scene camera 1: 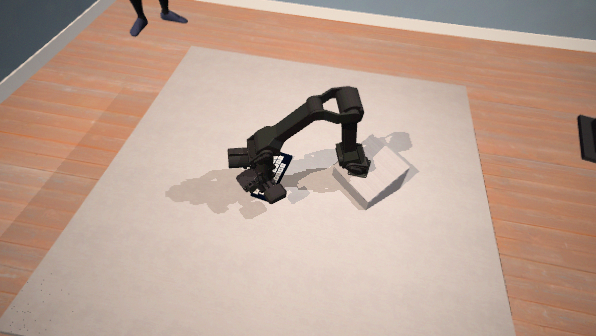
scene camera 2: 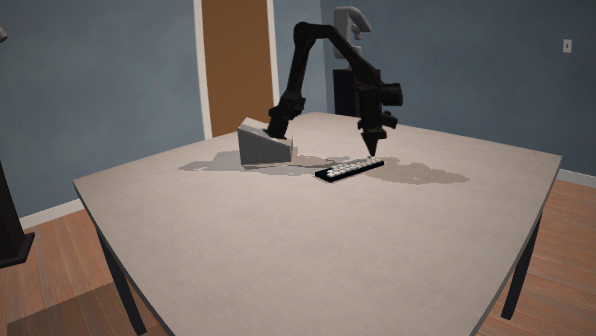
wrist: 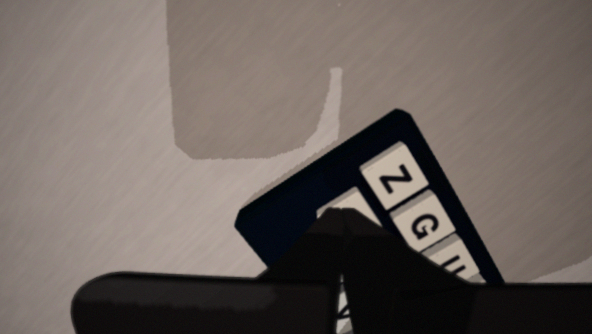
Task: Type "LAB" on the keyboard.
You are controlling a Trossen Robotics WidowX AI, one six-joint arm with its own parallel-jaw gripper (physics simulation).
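Places are measured from the arm's base along level axes (x right, y ahead, z up), in metres.
Pixels of known places: gripper, between the fingertips: [scene camera 1: 262, 192] [scene camera 2: 372, 156] [wrist: 339, 221]; arm's base, origin of its link: [scene camera 1: 359, 167] [scene camera 2: 274, 134].
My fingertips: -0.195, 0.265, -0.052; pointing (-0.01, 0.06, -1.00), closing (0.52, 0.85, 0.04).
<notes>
Ahead of a thing's pixels: the offset from my fingertips to its middle, as dx, dy, dz. Level surfaces: height alone.
The dark navy keyboard [scene camera 1: 286, 158] [scene camera 2: 331, 177] [wrist: 285, 212] lies flat, with rows of white keys. My gripper [scene camera 2: 372, 154] [wrist: 339, 221] is shut and empty, pointing down at the keyboard's far end. Its tips overlap the L key @[+0.005, +0.002, -0.007] [wrist: 356, 198] in the wrist view, hiding the letter. They are at or very close to the key top; contact cannot be told. The Z key @[-0.001, +0.022, -0.007] [wrist: 395, 175] and the G key @[+0.019, +0.023, -0.007] [wrist: 423, 220] show beside it, with part of another key @[+0.039, +0.024, -0.007] [wrist: 454, 260] below. The A and B keys cannot be made out. The arm hides part of the keyboard in scene camera 1.
The arm stands on a grey wedge-shaped base [scene camera 1: 382, 177] [scene camera 2: 262, 150] on the pale table @[dz -0.023] [scene camera 1: 300, 265] [scene camera 2: 300, 240]. A person's foot [scene camera 1: 173, 17] shows on the floor behind the table. A grey robot arm [scene camera 2: 342, 37] stands on a black cabinet [scene camera 2: 344, 95] beyond the table.
</notes>
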